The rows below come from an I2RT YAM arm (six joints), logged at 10 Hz.
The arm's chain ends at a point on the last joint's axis. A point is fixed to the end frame.
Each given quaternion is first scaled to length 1.
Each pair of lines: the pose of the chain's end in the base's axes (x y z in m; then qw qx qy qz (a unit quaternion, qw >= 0)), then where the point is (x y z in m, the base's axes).
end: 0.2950, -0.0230, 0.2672, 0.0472, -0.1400, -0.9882, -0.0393
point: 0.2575 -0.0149 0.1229
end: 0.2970, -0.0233, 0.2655, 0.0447, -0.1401, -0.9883, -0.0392
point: 0.2603 -0.0153 0.1210
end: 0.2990, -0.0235, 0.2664, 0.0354, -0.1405, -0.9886, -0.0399
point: 0.2650 -0.0156 0.1213
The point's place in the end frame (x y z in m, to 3 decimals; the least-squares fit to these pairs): 0.023 -0.012 0.147
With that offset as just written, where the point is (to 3 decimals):
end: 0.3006, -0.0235, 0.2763, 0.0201, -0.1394, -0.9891, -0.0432
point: 0.271 -0.015 0.130
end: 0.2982, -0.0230, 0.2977, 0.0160, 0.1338, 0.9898, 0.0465
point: 0.279 -0.015 0.150
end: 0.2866, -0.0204, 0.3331, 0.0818, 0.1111, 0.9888, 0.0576
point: 0.288 -0.013 0.184
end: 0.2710, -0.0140, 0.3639, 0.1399, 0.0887, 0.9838, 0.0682
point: 0.290 -0.005 0.216
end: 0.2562, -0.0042, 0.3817, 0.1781, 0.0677, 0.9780, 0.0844
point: 0.287 0.009 0.236
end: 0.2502, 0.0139, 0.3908, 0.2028, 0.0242, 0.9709, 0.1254
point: 0.288 0.039 0.249
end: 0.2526, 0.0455, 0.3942, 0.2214, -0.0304, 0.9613, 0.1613
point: 0.295 0.082 0.256
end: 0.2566, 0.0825, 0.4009, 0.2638, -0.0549, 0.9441, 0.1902
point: 0.310 0.128 0.269
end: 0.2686, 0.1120, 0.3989, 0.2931, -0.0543, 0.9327, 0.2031
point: 0.329 0.162 0.272
